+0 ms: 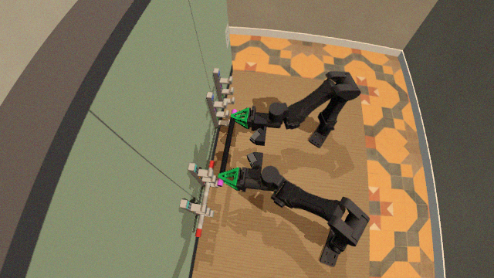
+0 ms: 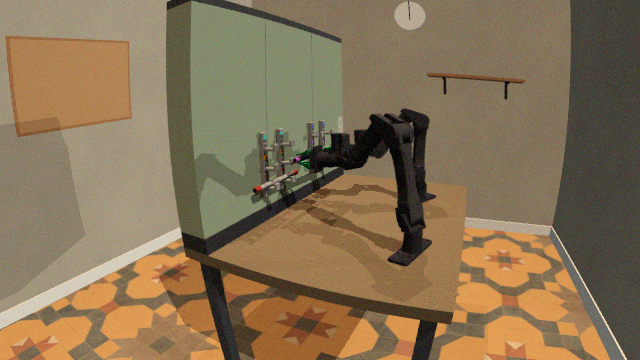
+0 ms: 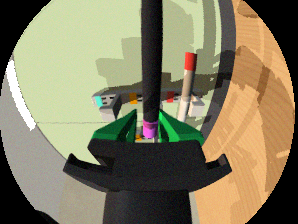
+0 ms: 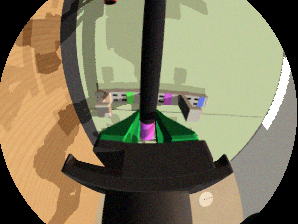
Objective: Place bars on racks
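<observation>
Right now the bar is 13 cm to the left of my right hand and 1 cm ahead of it. Also, from my right hand: green wall panel (20 cm above, 17 cm ahead, 13 cm to the left).
Right now my left hand is 2 cm past the bar, 13 cm to the left of it and 1 cm above it. Also, from my left hand: green wall panel: 14 cm ahead, 13 cm to the right, 19 cm above.
</observation>
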